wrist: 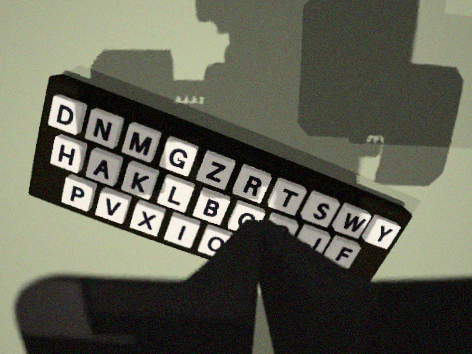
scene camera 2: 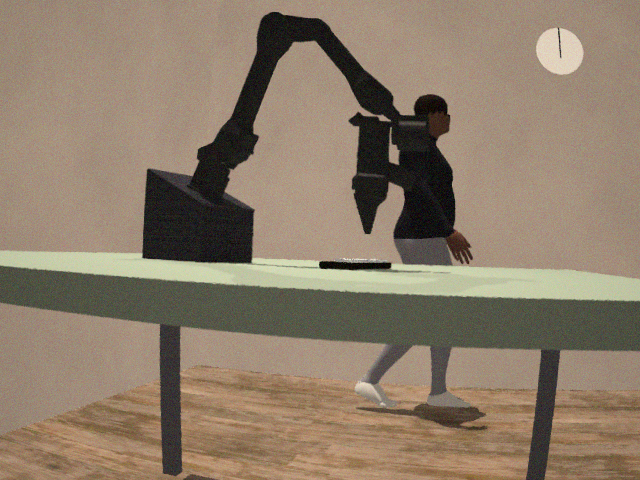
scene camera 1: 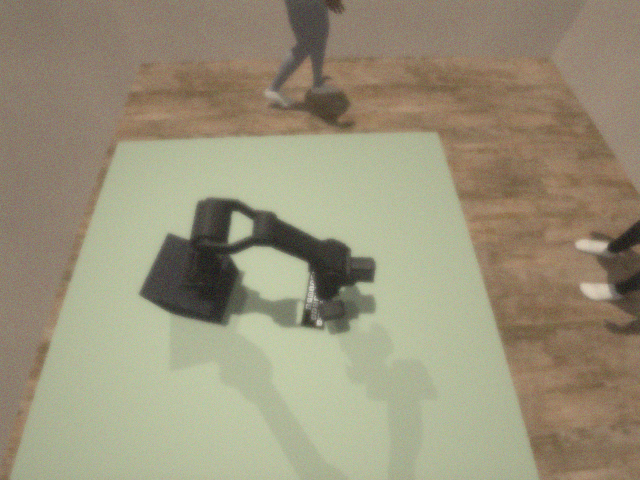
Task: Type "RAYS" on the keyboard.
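Pixels of known places: gripper, fingertip midpoint: (wrist: 256, 232) (scene camera 2: 367, 234) (scene camera 1: 323, 292); arm's base, link origin: (scene camera 2: 204, 191) (scene camera 1: 192, 277).
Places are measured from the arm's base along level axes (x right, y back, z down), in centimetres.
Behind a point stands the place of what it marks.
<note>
The black keyboard (scene camera 1: 309, 322) @[x 15.8, y -27.5, z 13.0 cm] (scene camera 2: 355, 265) @[x 18.0, y -31.2, z 13.4 cm] (wrist: 42, 172) @[x -1.0, y -33.6, z 13.0 cm] lies flat on the table, slanted in the wrist view. Its white keys carry black letters. The R key (wrist: 252, 186) @[x 9.7, y -33.0, z 12.4 cm] and S key (wrist: 320, 211) @[x 13.1, y -31.6, z 12.4 cm] are in the top row, the Y key (wrist: 384, 234) @[x 16.7, y -30.2, z 12.4 cm] is at that row's right end, and the A key (wrist: 101, 170) @[x 2.5, y -33.9, z 12.4 cm] is in the middle row at the left. My gripper (scene camera 2: 367, 231) @[x 9.7, y -33.2, z 7.8 cm] (wrist: 256, 232) @[x 9.7, y -33.2, z 7.8 cm] is shut and empty, pointing down, with its tips a little above the keyboard. In the wrist view the fingers cover parts of the middle and bottom rows below R and T.
The pale green table (scene camera 1: 170, 175) @[x -49.5, y 10.7, z 14.2 cm] (scene camera 2: 289, 310) @[x 71.4, y -25.7, z 16.0 cm] bears the arm's dark base block (scene camera 1: 180, 279) @[x 3.6, y 0.0, z -8.3 cm] (scene camera 2: 196, 227) @[x 9.6, y -1.3, z 7.7 cm] left of the keyboard. Arm shadows fall over the keyboard and table. A person (scene camera 1: 310, 31) (scene camera 2: 426, 196) stands beyond the table, and another person's feet (scene camera 1: 598, 291) show at the right.
</note>
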